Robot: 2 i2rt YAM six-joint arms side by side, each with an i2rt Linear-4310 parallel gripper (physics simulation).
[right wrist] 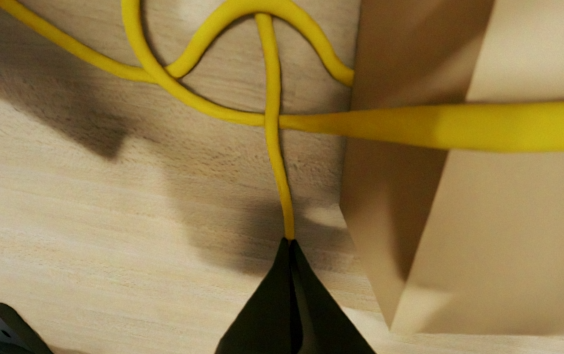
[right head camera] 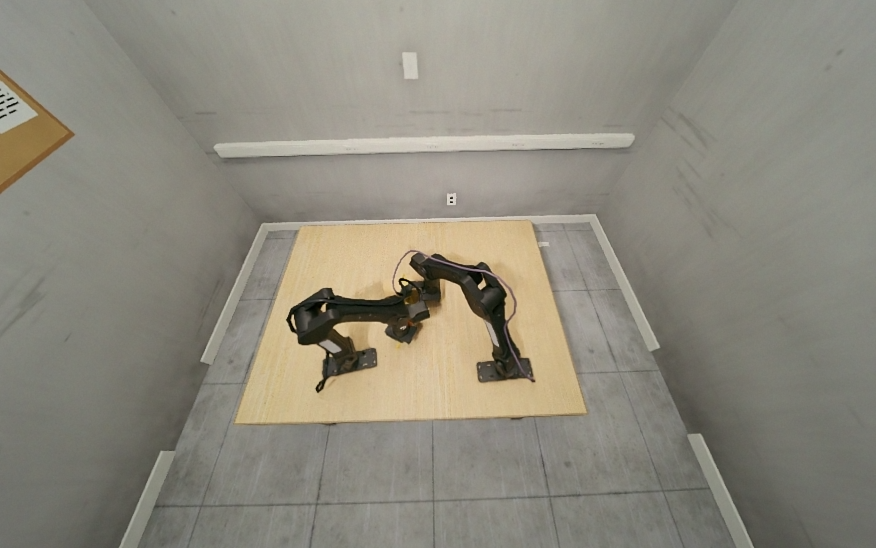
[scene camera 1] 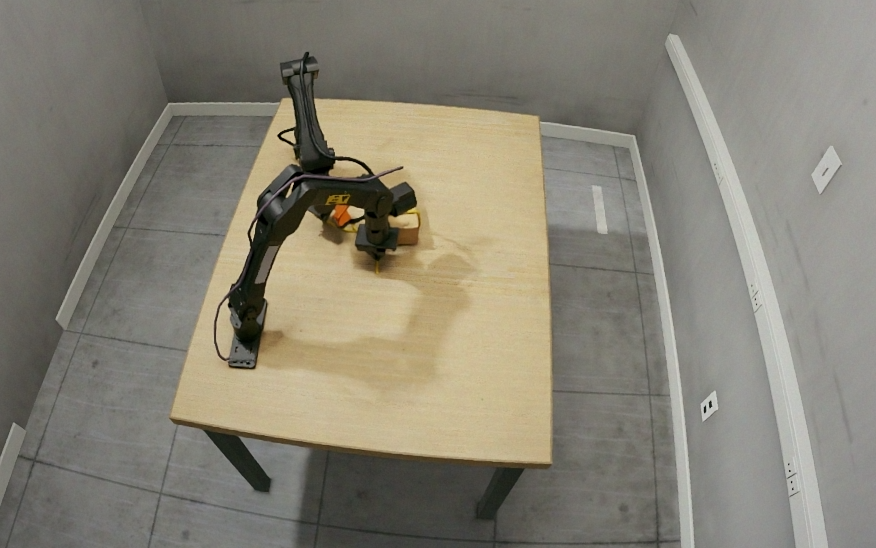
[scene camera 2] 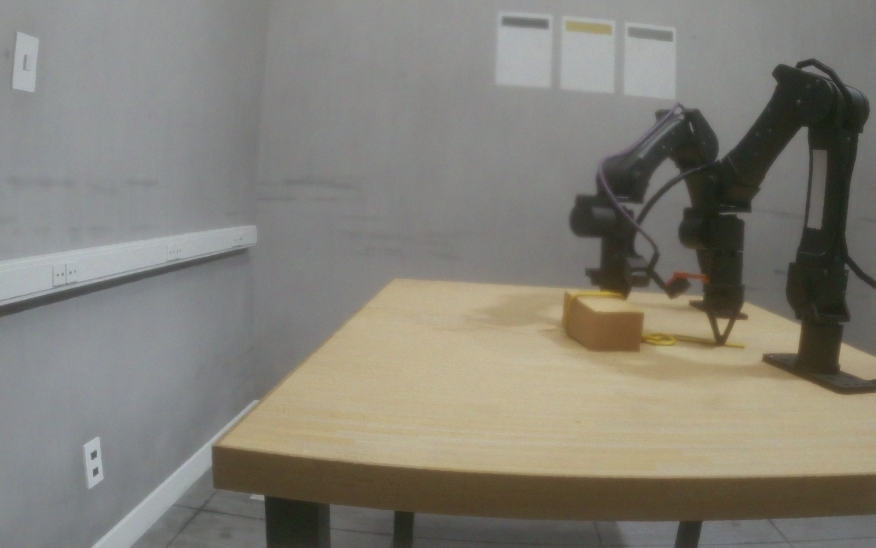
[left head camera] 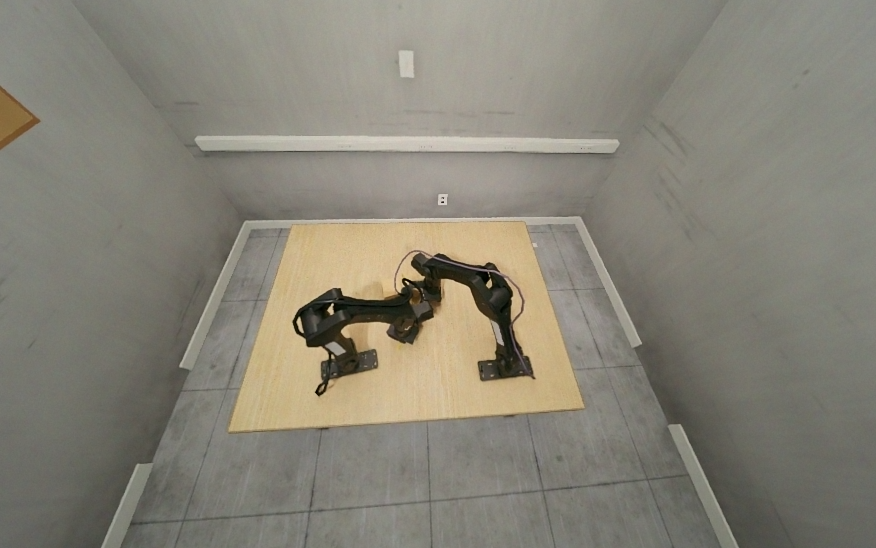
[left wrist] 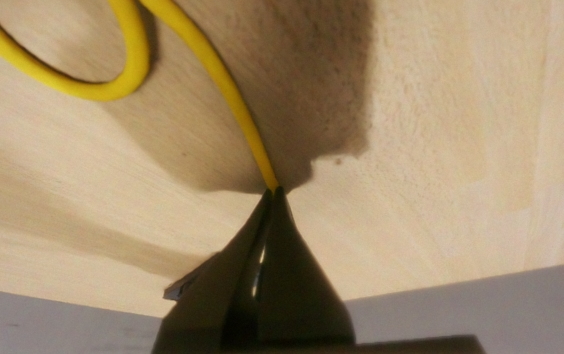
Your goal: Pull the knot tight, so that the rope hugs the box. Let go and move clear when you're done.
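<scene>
A brown box (scene camera 1: 408, 233) (scene camera 2: 613, 332) (right wrist: 490, 225) stands on the table. A yellow rope (scene camera 2: 658, 338) (left wrist: 220, 75) (right wrist: 272, 85) passes over it and makes a loose, open knot with wide loops on the table beside it. My left gripper (scene camera 2: 721, 342) (left wrist: 277, 193) is shut on one rope end, low over the table and apart from the box. My right gripper (scene camera 1: 377, 259) (right wrist: 287, 244) is shut on the other rope end, close beside the box. The head views hide most of the rope and box behind the arms.
The wooden table (scene camera 1: 419, 413) (scene camera 2: 387, 400) carries both arm bases. The two forearms come close together over the box area. An orange part (scene camera 1: 342, 215) (scene camera 2: 688, 277) shows near the left gripper. A wall stands behind the table.
</scene>
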